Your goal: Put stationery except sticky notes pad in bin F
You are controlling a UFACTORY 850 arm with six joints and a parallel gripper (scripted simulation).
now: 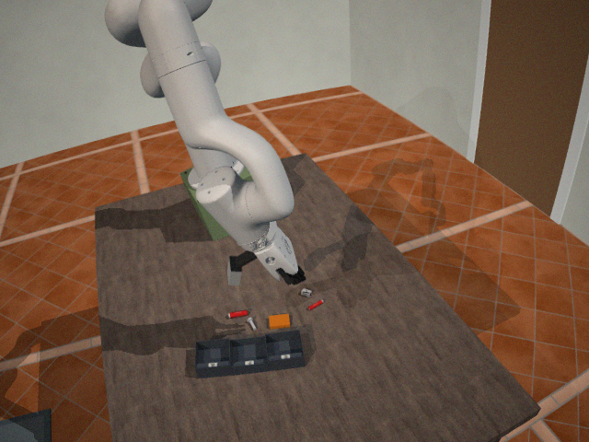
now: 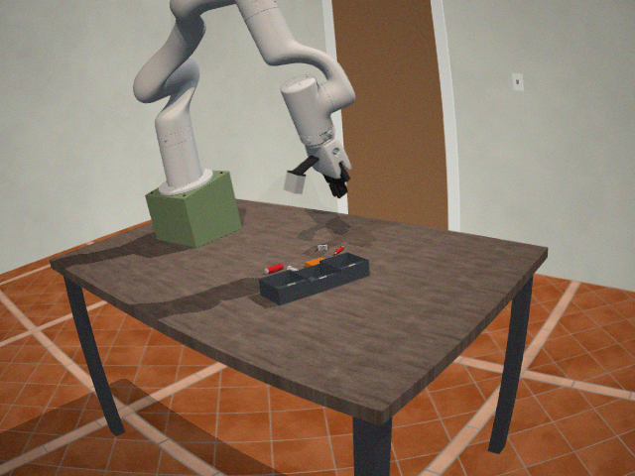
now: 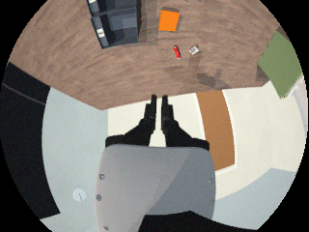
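The dark three-compartment bin is 180 mm below my hand, 140 mm to the right of it and 30 mm ahead of it. Round my hand: thin red pen: 190 mm below, 70 mm to the left, 70 mm behind; then silver bolt: 190 mm below, 100 mm to the right, 80 mm behind; then orange sticky-note pad: 190 mm below, 50 mm behind, 40 mm to the right.
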